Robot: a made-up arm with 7 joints.
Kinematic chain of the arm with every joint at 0, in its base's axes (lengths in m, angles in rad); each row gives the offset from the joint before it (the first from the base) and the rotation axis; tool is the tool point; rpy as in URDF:
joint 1: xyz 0 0 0.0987 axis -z
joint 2: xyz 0 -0.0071 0.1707 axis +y
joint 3: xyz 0 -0.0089 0.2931 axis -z
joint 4: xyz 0 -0.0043 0.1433 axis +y
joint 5: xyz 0 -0.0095 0.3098 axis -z
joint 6: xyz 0 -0.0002 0.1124 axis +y
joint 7: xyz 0 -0.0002 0.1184 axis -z
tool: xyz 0 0 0 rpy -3.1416 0 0
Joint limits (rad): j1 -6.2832..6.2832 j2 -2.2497..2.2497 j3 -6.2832..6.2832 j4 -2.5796..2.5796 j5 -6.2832..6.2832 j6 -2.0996..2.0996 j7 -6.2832..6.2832
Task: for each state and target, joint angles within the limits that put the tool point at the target. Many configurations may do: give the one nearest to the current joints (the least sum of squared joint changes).
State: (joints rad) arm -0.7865 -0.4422 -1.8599 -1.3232 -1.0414 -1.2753 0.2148
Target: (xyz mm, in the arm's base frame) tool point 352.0 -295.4 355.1
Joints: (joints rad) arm -1.2260 -0.8255 -1.2453 -1.9954 -0.8236 -1.0689 0.2148
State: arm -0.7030 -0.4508 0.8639 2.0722 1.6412 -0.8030 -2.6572
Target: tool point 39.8 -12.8 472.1
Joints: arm -0.6058 -1.2532 0.5408 2.5796 2.0955 -1.4839 -2.6572
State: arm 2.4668 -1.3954 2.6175 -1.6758 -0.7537 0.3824 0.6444
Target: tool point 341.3 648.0 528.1
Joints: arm 1.9506 -1.9268 2.9083 -1.3490 -0.7541 0.4965 0.6444
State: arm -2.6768 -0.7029 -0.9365 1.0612 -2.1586 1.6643 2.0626
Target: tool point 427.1 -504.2 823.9
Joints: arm -2.5980 -0.9115 -0.9993 0.6624 -2.2427 1.3384 2.0626
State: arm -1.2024 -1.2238 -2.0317 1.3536 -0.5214 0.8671 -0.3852
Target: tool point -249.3 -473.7 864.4
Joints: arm -1.7164 -0.2693 -2.1284 0.8527 -0.6014 1.0534 -0.3852
